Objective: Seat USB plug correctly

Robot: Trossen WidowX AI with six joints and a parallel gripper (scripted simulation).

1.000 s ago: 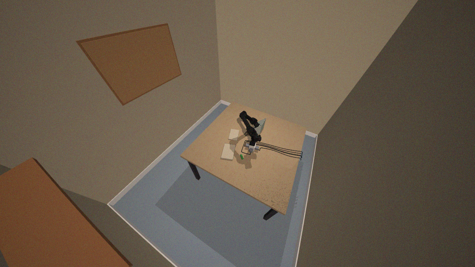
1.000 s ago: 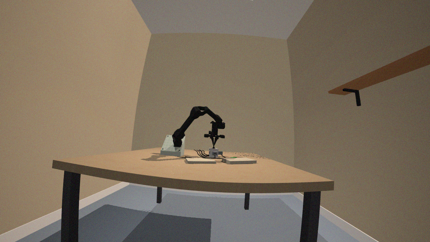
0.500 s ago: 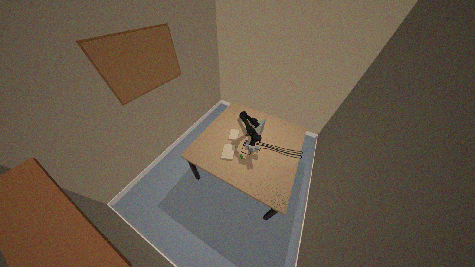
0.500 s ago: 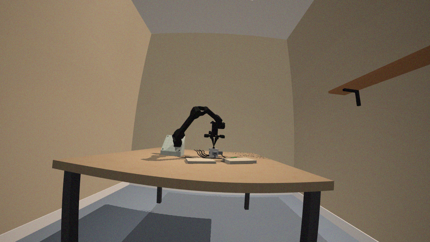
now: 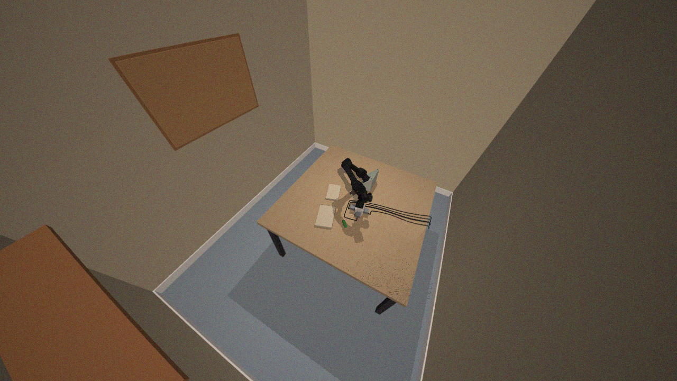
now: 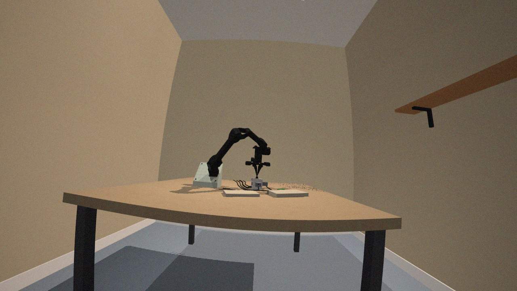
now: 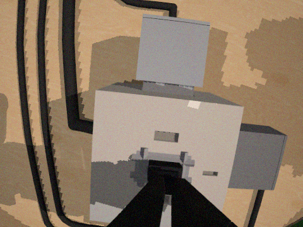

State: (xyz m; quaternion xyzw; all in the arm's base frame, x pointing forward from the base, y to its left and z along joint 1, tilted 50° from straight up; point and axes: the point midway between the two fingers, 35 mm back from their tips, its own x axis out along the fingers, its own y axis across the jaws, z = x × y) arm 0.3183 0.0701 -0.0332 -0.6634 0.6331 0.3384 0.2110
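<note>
Right now my gripper tip is 2 cm above the black USB plug. Round my gripper tip: green object: 18 cm ahead, 6 cm to the right, 10 cm below.
</note>
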